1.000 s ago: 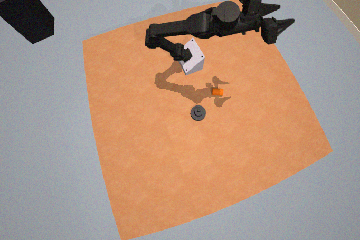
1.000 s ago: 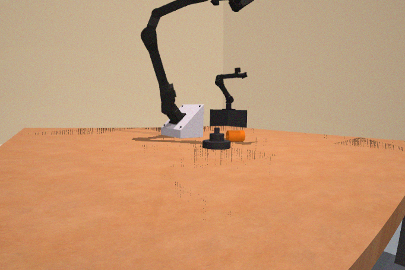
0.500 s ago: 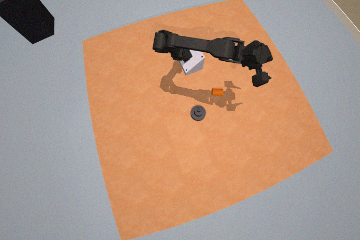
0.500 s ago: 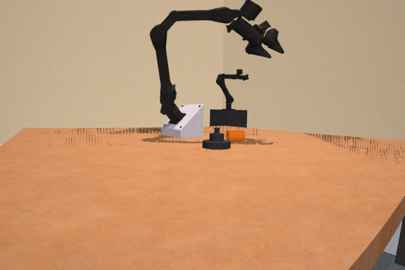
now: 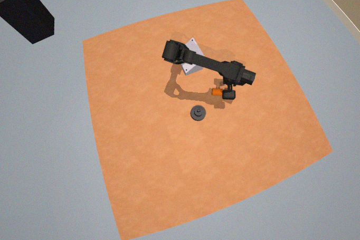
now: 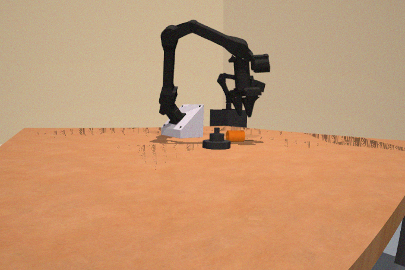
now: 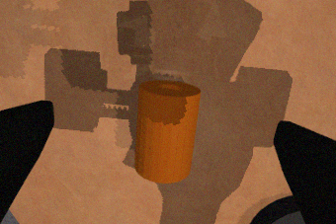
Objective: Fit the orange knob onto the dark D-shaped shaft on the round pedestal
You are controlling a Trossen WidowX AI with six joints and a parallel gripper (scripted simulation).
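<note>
Right now the orange knob is 1 cm behind my gripper tip, 3 cm to the right of it and 7 cm below it. The rest, counted from my gripper tip: dark round pedestal: 6 cm ahead, 18 cm to the right, 6 cm below.
</note>
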